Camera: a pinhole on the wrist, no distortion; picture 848 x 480 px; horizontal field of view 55.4 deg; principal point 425.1 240.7 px. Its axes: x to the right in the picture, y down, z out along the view. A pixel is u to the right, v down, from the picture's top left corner.
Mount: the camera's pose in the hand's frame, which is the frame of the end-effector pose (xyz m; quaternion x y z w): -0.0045 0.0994 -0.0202 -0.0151 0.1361 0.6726 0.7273
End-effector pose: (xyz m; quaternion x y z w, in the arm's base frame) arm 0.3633 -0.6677 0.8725 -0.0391 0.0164 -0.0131 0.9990
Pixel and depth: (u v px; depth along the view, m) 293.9 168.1 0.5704
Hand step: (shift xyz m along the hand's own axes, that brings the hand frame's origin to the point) 0.1418 0.1212 0.5408
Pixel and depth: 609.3 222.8 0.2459
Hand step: 0.0478 0.2039 0.2034
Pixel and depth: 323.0 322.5 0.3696
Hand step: 0.0217 0.1332 0.3518
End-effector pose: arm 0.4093 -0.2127 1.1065 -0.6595 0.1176 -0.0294 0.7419
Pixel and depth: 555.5 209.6 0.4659
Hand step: 0.1003 0.2665 0.4089
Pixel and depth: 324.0 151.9 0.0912
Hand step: 0.0209 0.1060 0.0685
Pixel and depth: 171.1 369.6 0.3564
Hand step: -0.0036 0.0687 0.3565
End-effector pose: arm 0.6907 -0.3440 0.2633 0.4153 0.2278 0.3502 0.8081
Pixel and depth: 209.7 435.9 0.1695
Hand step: -0.0173 0.0940 0.1594
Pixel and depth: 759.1 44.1 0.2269
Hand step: 0.0955 0.2321 0.1688
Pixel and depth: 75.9 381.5 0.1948
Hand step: -0.0082 0.0605 0.1912
